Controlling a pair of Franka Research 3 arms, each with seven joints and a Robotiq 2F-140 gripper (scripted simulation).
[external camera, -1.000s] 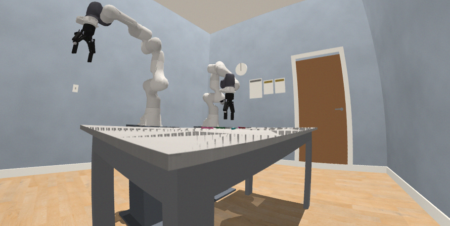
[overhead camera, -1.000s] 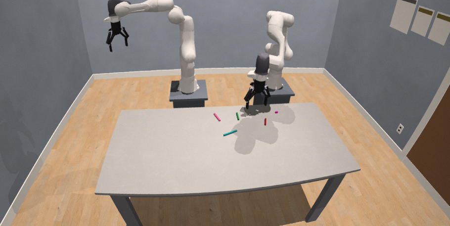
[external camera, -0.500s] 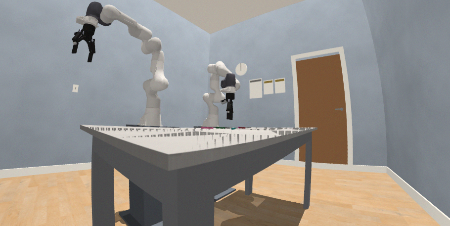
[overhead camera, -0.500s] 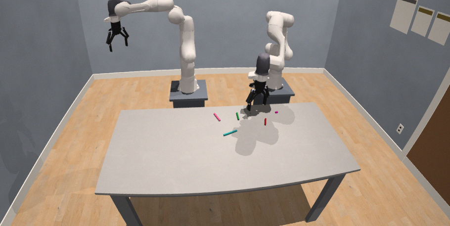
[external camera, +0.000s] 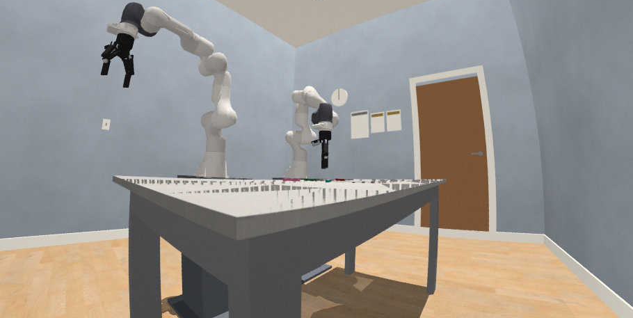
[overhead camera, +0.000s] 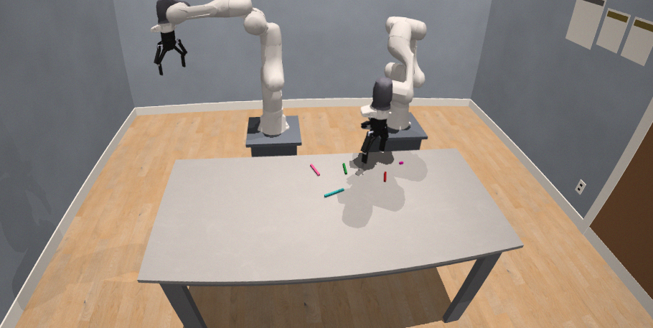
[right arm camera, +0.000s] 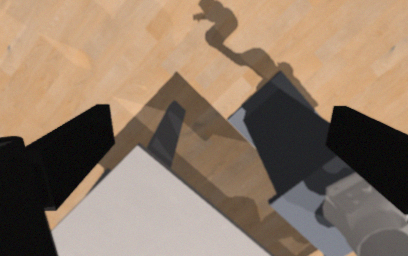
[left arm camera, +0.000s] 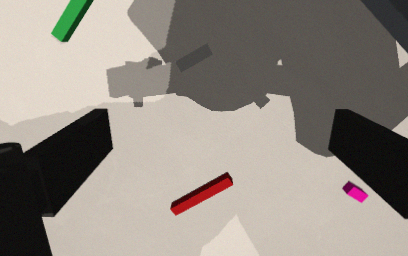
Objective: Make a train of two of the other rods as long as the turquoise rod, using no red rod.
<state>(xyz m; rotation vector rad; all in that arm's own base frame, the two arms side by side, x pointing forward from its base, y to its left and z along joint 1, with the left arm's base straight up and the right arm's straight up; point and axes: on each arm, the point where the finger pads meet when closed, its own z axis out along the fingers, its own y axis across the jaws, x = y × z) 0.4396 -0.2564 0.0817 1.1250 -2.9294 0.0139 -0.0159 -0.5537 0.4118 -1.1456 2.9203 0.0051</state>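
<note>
The red rod is 80 mm below my left hand, 80 mm ahead of it and 50 mm to the left of it. Round my left hand: grey rod (80 mm below, 40 mm to the right, 20 mm behind); then magenta rod (170 mm to the left, 80 mm below, 20 mm behind); then green rod (140 mm to the right, 80 mm below).
</note>
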